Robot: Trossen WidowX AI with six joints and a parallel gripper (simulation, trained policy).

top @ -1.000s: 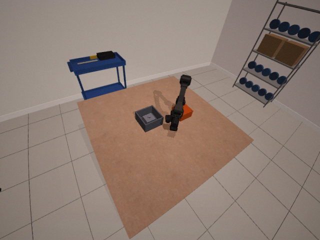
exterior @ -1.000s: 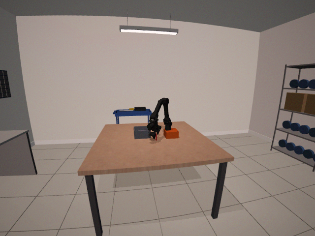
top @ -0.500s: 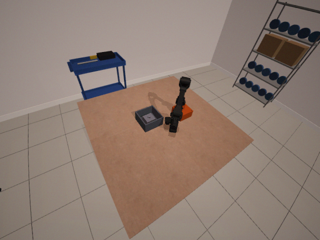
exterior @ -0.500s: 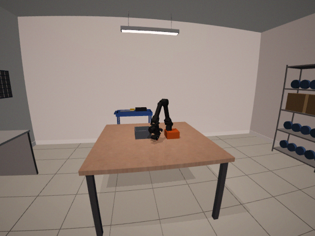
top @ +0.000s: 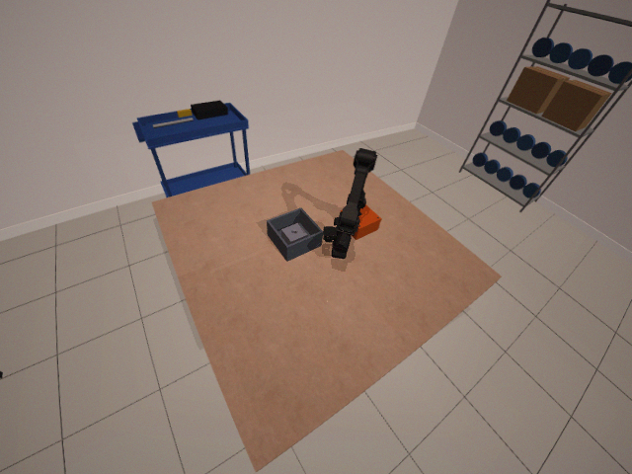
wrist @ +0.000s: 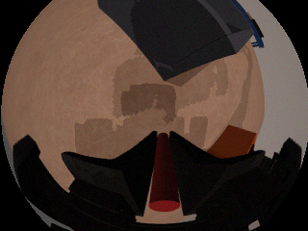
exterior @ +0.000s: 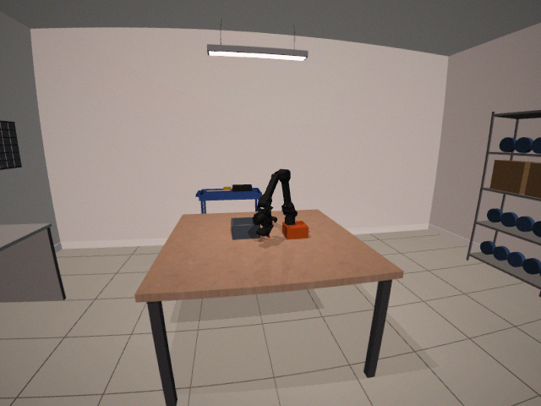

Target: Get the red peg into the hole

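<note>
Right now the light grey plate is 12 cm ahead of my gripper tip, 16 cm to the right of it and 1 cm above it. Round my gripper tip: dark grey box 12 cm ahead, 16 cm to the right, 1 cm below; then red peg 1 cm to the left, 3 cm above.
</note>
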